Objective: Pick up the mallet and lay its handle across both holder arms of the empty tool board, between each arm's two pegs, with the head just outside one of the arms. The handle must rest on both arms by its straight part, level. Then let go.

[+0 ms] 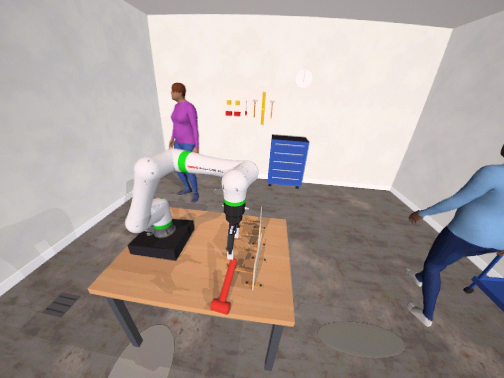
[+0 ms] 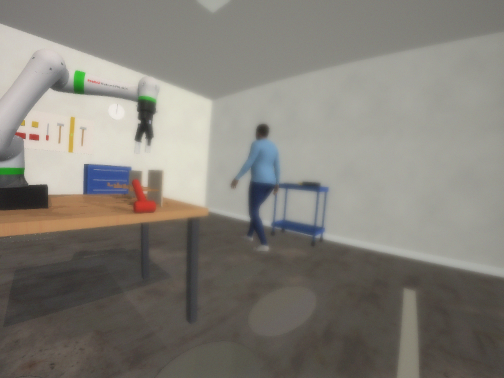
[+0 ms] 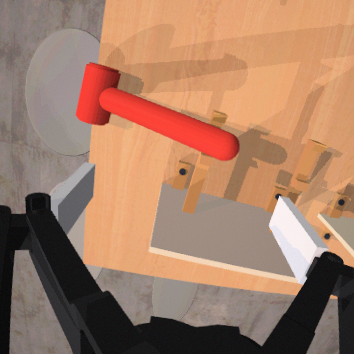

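Observation:
A red mallet [image 1: 227, 282] [image 2: 144, 206] [image 3: 170, 122] has its head at the table's front edge. Its handle slopes up from the head, with the free end raised over the near holder arm [image 3: 194, 192] of the near tool board [image 1: 257, 265] [image 2: 156, 185] [image 3: 215, 235]. Whether the handle touches that arm is hard to tell. The handle is not level and does not reach the board's other arm [image 3: 309, 162]. My gripper [image 1: 233, 245] [image 2: 142, 148] [image 3: 185, 195] is open and empty, fingers pointing down, high above the table and apart from the mallet.
The wooden table [image 1: 195, 285] [image 2: 75, 215] [image 3: 165, 25] carries the robot's black base [image 1: 162, 240] [image 2: 30, 196] at the left. A second board [image 3: 345, 226] stands behind the near one. Two people [image 1: 184, 122] [image 1: 470, 205] are on the floor away from the table.

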